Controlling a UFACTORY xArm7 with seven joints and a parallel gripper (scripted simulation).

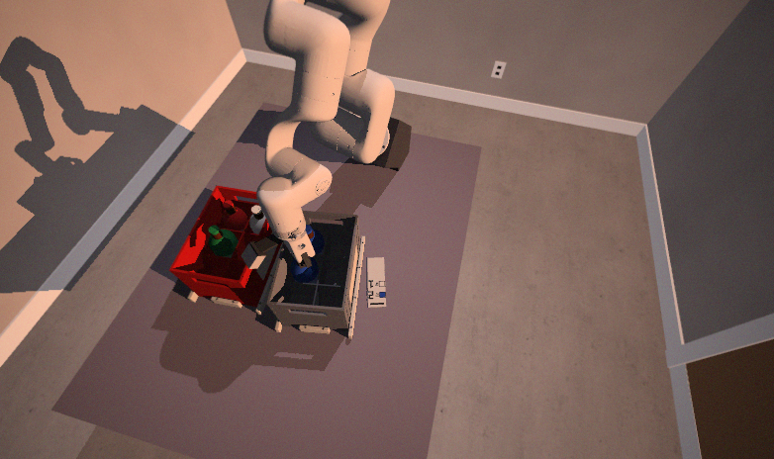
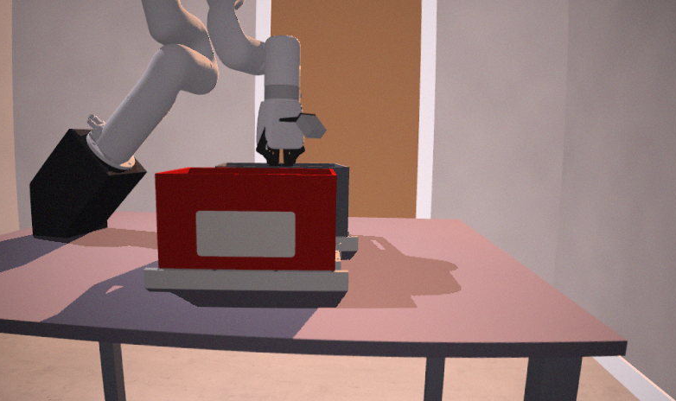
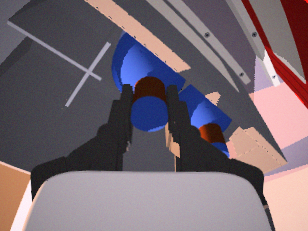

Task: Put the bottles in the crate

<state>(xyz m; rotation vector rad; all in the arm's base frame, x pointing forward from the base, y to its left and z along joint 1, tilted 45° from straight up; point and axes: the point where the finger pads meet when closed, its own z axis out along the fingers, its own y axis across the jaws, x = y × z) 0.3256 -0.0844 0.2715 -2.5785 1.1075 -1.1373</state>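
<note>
My hand is 15 cm to the left of the white bottle, 14 cm past it and 7 cm above it. Also, from my hand: pick list 19 cm to the left, 16 cm below, 1 cm behind; red crate 20 cm to the right, 8 cm below, 6 cm behind; grey crate 8 cm below, 4 cm to the left.
</note>
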